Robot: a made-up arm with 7 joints.
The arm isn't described. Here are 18 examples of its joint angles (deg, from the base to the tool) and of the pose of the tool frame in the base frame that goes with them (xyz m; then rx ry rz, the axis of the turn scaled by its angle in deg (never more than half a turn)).
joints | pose
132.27 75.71 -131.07 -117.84 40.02 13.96 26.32 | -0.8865 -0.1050 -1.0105 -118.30 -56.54 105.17
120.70 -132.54 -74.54 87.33 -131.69 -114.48 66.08 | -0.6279 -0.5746 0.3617 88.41 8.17 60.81
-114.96 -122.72 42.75 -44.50 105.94 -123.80 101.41 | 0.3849 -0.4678 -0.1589 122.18 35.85 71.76
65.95 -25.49 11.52 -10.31 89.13 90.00 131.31 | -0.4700 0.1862 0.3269 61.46 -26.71 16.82
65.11 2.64 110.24 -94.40 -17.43 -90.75 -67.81 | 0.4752 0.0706 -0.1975 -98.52 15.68 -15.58
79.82 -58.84 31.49 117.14 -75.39 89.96 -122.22 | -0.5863 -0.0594 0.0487 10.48 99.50 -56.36
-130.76 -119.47 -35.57 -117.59 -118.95 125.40 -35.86 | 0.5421 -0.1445 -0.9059 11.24 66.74 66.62
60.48 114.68 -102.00 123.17 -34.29 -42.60 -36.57 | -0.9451 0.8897 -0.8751 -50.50 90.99 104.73
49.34 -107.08 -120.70 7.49 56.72 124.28 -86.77 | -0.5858 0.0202 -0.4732 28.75 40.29 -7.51
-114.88 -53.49 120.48 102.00 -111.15 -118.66 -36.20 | -0.3162 0.2539 0.2767 12.95 -95.31 95.24
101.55 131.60 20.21 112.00 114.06 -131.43 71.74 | -0.4181 -0.5065 -0.1213 -40.16 -62.80 -148.77
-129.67 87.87 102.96 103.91 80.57 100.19 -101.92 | 0.3645 -0.3206 -0.1200 -58.17 29.61 -19.18
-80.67 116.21 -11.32 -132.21 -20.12 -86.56 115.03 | 0.8357 0.4278 -0.1942 -36.05 -17.79 -117.57
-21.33 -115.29 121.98 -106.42 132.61 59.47 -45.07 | -0.3864 0.7906 0.1968 -80.84 -85.83 43.86
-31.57 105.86 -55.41 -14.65 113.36 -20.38 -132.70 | 0.3162 1.1209 -0.7112 -14.33 102.89 119.03
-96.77 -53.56 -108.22 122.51 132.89 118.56 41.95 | 0.9225 0.1098 -0.9664 -115.52 28.72 74.71
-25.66 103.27 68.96 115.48 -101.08 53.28 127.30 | -0.4524 0.1905 -0.5665 60.55 -118.08 83.31
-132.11 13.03 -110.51 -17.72 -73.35 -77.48 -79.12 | 1.2049 -0.9099 -0.1732 -59.77 50.19 -44.39
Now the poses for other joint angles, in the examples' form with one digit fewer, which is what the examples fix.
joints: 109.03 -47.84 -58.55 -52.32 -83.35 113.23 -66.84
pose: -0.458 0.224 -0.286 156.1 35.8 -3.2
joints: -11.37 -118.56 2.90 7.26 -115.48 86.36 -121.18
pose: 0.121 0.269 -0.117 -47.1 -145.6 50.7
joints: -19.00 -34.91 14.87 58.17 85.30 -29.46 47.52
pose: 0.691 0.193 -0.197 41.4 48.8 -46.3
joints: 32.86 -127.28 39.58 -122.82 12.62 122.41 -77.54
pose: -0.225 0.866 -0.291 -6.1 -22.3 143.0
